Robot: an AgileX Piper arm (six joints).
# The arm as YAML. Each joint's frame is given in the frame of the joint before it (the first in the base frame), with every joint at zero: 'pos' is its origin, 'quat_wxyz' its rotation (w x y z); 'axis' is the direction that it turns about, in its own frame. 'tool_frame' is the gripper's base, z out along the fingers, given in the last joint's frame.
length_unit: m
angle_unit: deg
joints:
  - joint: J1
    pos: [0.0, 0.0, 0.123]
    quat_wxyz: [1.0, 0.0, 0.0, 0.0]
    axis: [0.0, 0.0, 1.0]
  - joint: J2
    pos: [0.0, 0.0, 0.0]
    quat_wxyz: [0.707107, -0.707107, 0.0, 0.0]
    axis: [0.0, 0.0, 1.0]
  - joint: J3
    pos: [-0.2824, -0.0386, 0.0]
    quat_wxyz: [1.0, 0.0, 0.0, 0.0]
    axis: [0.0, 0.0, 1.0]
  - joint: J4
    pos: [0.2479, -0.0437, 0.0]
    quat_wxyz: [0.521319, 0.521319, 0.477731, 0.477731]
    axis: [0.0, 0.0, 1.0]
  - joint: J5
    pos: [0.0, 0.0, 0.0]
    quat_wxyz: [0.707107, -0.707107, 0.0, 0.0]
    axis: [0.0, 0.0, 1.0]
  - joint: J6
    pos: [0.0, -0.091, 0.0]
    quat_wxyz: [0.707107, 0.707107, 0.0, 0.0]
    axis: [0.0, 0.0, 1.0]
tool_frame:
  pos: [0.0, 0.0, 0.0]
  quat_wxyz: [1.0, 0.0, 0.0, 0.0]
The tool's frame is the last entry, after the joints.
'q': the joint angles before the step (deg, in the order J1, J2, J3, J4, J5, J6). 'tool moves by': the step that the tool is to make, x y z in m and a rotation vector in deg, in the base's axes. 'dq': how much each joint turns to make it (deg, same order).
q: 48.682 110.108 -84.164 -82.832 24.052 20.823
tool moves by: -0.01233 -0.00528 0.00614 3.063 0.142 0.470
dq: 0.619 -2.937 3.407 -3.969 -0.867 6.544
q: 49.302 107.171 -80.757 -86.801 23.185 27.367
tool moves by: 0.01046 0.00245 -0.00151 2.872 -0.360 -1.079
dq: -0.891 1.797 -1.829 -3.996 -0.465 6.051
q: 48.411 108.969 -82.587 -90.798 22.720 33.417
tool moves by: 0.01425 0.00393 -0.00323 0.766 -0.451 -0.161
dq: -1.188 2.641 -3.081 -1.318 -1.011 1.204
